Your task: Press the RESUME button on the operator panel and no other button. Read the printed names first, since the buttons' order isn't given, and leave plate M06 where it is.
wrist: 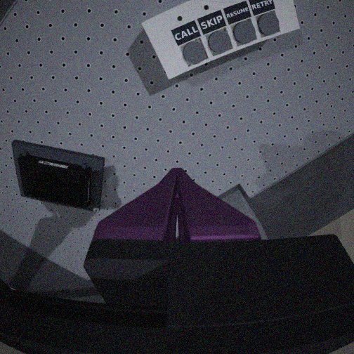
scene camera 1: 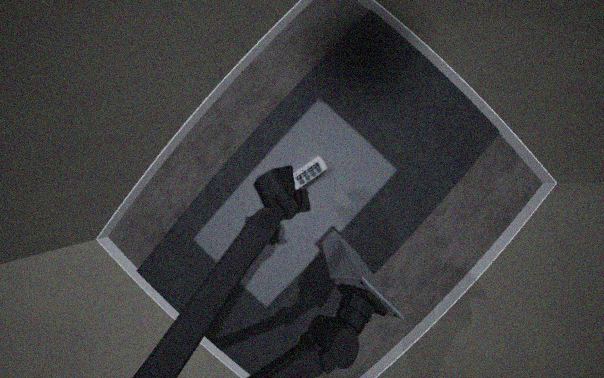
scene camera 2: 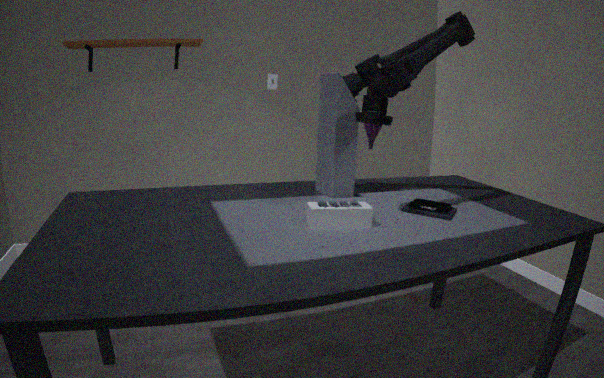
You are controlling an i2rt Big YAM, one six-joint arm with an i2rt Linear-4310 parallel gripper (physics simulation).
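Frame: origin at the arm's base, x down, y left, z ahead, level; millimetres.
Seen in the pictures: gripper, fingertip midpoint: (scene camera 2: 370,149); arm's base, link origin: (scene camera 1: 361,295) (scene camera 2: 340,91).
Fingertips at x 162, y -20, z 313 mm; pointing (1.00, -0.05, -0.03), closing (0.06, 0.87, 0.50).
Offsets run from my fingertips to a thing's middle. Level surfaces: height alone.
The operator panel @(dx +169, dy -102, dz +53 mm) (scene camera 1: 320,161) (scene camera 2: 340,218) (wrist: 162,56) is a white box with four round grey buttons in a row. In the wrist view the printed names read CALL, SKIP, RESUME and RETRY from left to right; the RESUME button (wrist: 245,31) is third. Plate M06 is probably the dark rectangular plate with a black top @(dx +178, dy +242, dz -12 mm) (scene camera 2: 430,208) (wrist: 55,175); its name cannot be read. In scene camera 1 the arm hides it. My gripper (scene camera 2: 370,148) (wrist: 176,176) is shut and empty, pointing down high above the board, between the panel and the dark plate in the wrist view.
A perforated grey board @(dx +197 mm) (scene camera 1: 320,120) (scene camera 2: 260,245) (wrist: 120,110) lies under the panel and dark plate on the dark table @(dx +210 mm) (scene camera 1: 425,100) (scene camera 2: 150,270). A tall grey pedestal (scene camera 1: 347,255) (scene camera 2: 327,135) carries the arm at the board's edge. A wooden shelf (scene camera 2: 132,44) is on the wall.
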